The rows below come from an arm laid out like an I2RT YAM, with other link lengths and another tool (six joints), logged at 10 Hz.
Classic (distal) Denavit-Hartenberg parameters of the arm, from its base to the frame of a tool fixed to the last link. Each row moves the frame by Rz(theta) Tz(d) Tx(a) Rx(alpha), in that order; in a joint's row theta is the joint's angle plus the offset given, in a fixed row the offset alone. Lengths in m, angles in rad.
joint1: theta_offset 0, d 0.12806, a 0.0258, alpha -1.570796
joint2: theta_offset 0, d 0, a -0.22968, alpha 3.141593
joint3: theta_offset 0.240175, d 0, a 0.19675, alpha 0
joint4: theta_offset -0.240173, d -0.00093, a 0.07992, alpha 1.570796
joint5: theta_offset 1.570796, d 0.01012, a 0, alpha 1.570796
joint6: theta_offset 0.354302, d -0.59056, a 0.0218, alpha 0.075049
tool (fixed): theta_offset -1.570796, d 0.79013, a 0, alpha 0
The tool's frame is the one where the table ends.
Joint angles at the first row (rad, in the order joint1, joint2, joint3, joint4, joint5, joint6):
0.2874, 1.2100, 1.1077, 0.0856, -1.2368, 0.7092
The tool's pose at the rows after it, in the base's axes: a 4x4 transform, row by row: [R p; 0 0 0 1], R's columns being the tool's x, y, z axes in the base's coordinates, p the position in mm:
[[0.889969 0.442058 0.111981 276.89], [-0.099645 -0.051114 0.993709 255.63], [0.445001 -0.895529 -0.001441 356.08], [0 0 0 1]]
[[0.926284 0.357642 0.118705 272.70], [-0.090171 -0.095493 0.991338 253.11], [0.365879 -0.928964 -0.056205 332.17], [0 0 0 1]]
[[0.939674 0.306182 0.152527 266.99], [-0.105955 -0.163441 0.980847 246.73], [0.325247 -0.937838 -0.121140 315.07], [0 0 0 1]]
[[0.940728 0.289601 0.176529 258.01], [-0.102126 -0.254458 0.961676 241.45], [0.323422 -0.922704 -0.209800 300.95], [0 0 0 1]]
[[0.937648 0.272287 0.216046 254.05], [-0.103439 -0.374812 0.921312 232.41], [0.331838 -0.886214 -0.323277 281.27], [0 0 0 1]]
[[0.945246 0.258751 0.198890 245.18], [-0.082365 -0.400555 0.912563 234.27], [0.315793 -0.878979 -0.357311 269.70], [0 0 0 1]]
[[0.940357 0.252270 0.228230 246.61], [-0.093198 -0.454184 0.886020 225.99], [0.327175 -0.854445 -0.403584 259.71], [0 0 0 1]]
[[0.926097 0.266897 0.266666 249.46], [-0.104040 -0.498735 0.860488 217.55], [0.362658 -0.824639 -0.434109 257.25], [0 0 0 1]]
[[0.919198 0.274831 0.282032 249.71], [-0.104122 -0.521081 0.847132 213.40], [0.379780 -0.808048 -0.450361 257.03], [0 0 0 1]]
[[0.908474 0.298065 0.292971 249.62], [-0.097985 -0.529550 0.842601 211.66], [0.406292 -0.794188 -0.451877 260.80], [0 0 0 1]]
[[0.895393 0.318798 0.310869 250.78], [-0.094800 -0.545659 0.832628 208.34], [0.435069 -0.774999 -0.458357 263.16], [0 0 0 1]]
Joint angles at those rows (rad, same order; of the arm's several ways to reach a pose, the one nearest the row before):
0.2853, 1.1967, 1.1247, -0.0349, -1.2387, 0.6554
0.2856, 1.1894, 1.1325, -0.1927, -1.2262, 0.6106
0.2926, 1.1635, 1.1575, -0.3748, -1.1696, 0.5390
0.3158, 1.1528, 1.2225, -0.5974, -1.0888, 0.4187
0.3458, 1.1531, 1.2753, -0.7788, -0.9657, 0.3185
0.3747, 1.1436, 1.2603, -0.8136, -0.9373, 0.3063
0.3766, 1.1355, 1.2578, -0.8561, -0.8794, 0.2759
0.3763, 1.1208, 1.2616, -0.8837, -0.8228, 0.2442
0.3769, 1.1152, 1.2722, -0.9083, -0.7960, 0.2244
0.3770, 1.1080, 1.2819, -0.9202, -0.7833, 0.2011
0.3758, 1.1001, 1.2886, -0.9313, -0.7612, 0.1759

